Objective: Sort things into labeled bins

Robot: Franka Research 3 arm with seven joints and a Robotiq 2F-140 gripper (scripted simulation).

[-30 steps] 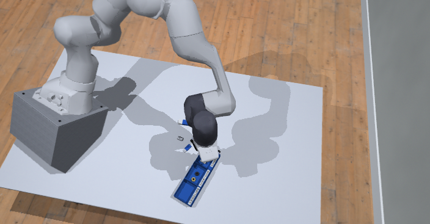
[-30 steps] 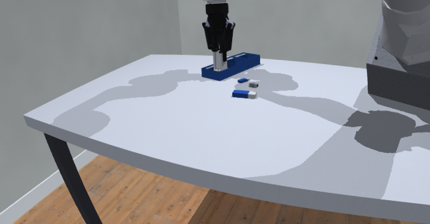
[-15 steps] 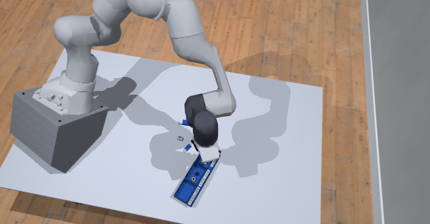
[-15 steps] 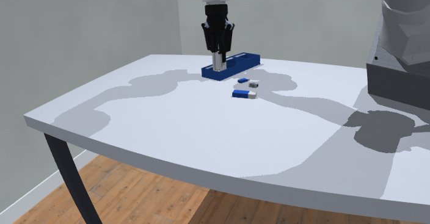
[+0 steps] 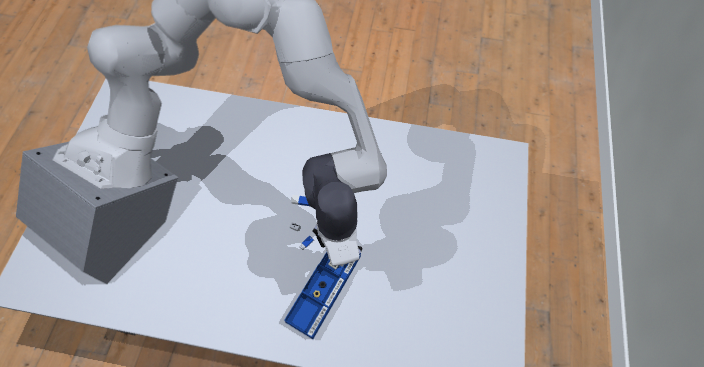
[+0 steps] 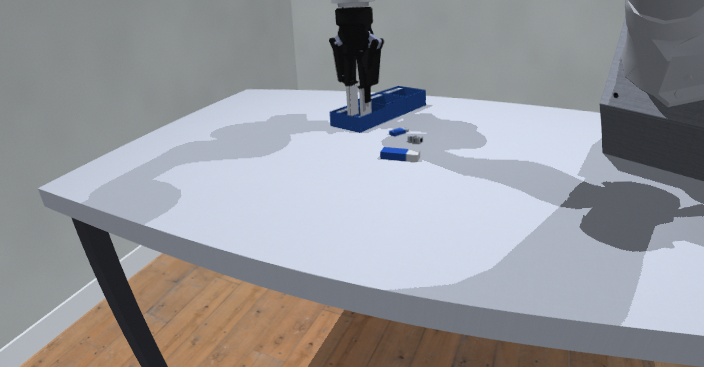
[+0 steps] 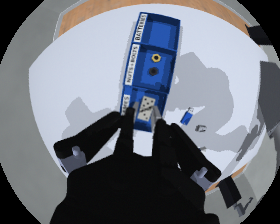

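Right now the cream domino is 40 mm below my hand. Round my hand: gold ring: 110 mm to the right, 40 mm below, 20 mm behind; blue block: 100 mm behind, 50 mm below, 10 mm to the left; black disc: 80 mm to the right, 40 mm below, 10 mm behind.
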